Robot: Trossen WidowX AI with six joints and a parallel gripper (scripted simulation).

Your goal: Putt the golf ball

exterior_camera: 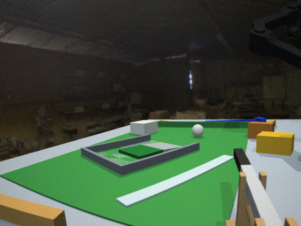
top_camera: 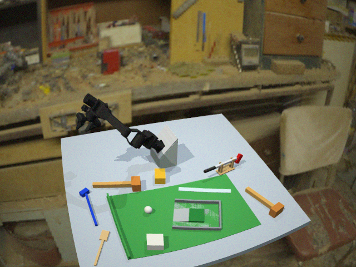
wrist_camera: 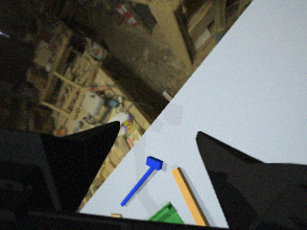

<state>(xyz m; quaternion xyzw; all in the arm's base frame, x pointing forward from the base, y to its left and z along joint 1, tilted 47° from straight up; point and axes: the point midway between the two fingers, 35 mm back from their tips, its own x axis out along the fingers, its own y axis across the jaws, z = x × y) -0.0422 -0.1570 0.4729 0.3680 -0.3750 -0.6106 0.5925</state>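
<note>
The white golf ball lies 440 mm ahead of my gripper tip, 270 mm to the left of it and 270 mm below it. The rest, counted from my gripper tip: white block (680 mm ahead, 220 mm to the left, 270 mm below); then yellow block (190 mm ahead, 420 mm to the left, 270 mm below); then blue putter (320 mm ahead, 50 mm to the right, 280 mm below).
</note>
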